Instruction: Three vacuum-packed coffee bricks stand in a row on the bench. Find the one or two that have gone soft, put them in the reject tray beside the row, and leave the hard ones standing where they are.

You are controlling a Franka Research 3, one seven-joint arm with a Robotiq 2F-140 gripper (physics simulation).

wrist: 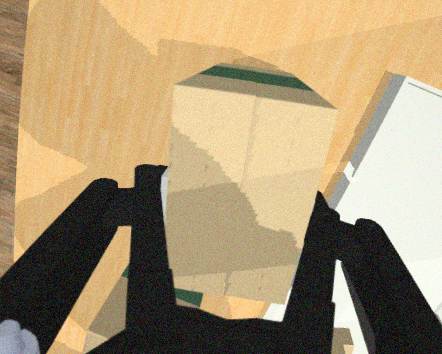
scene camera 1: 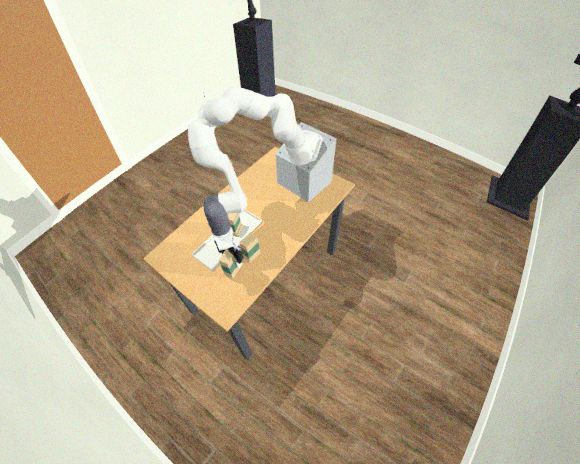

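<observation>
A tan coffee brick (scene camera 1: 229, 265) (wrist: 250, 140) with a green band stands upright on the bench. My gripper (scene camera 1: 232, 254) (wrist: 237, 166) is shut on it, with one finger against each side. A second brick (scene camera 1: 251, 248) (wrist: 107, 310) stands in the row, nearer the robot base; part of it is hidden by the left finger in the wrist view. A third brick (scene camera 1: 236, 225) (wrist: 341, 337) is in the white reject tray (scene camera 1: 204, 255) (wrist: 372, 127), toward its far end, partly hidden by the arm. How soft the bricks are cannot be told from these frames.
The wooden bench (scene camera 1: 215, 295) (wrist: 75, 75) carries the bricks and tray. The grey robot base block (scene camera 1: 305, 180) stands at its far end. The arm (scene camera 1: 202, 142) arches over the bench. Dark pillars (scene camera 1: 255, 57) (scene camera 1: 537, 157) stand on the floor beyond.
</observation>
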